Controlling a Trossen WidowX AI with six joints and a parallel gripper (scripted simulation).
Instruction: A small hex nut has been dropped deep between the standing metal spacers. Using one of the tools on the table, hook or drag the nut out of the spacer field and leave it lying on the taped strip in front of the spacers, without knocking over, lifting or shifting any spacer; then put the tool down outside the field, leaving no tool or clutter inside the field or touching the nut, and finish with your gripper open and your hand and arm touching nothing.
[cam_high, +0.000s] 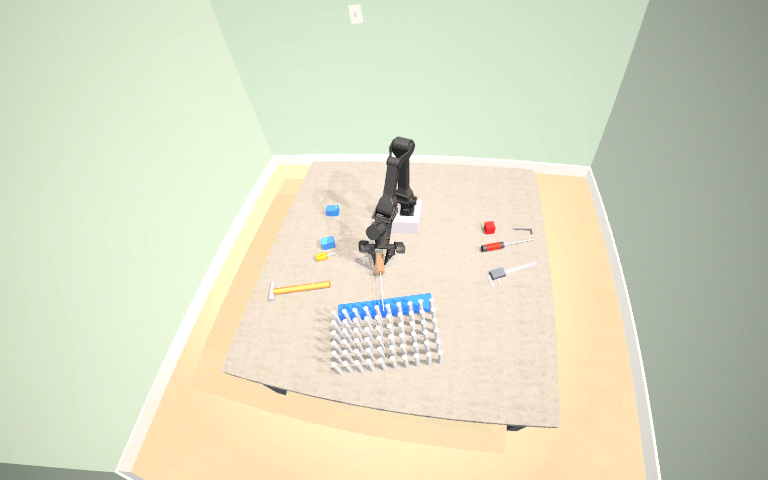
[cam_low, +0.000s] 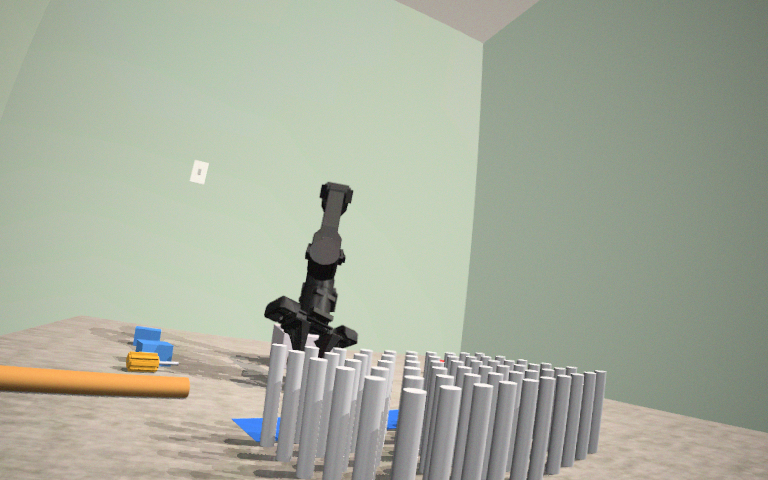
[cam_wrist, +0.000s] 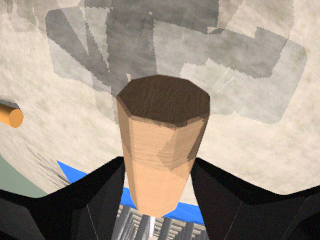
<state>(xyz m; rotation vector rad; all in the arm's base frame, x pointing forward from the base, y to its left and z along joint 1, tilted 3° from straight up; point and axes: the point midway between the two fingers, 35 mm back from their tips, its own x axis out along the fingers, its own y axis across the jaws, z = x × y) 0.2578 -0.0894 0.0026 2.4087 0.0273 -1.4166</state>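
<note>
My gripper tip is now 180 mm short of the blue taped strip, 40 mm to the right of it and 40 mm above it. The rest, counted from my gripper tip: red block (240 mm behind, 470 mm to the left, 20 mm below); hex key (240 mm behind, 650 mm to the left, 40 mm below); yellow-handled tool (50 mm behind, 270 mm to the right, 30 mm below).
</note>
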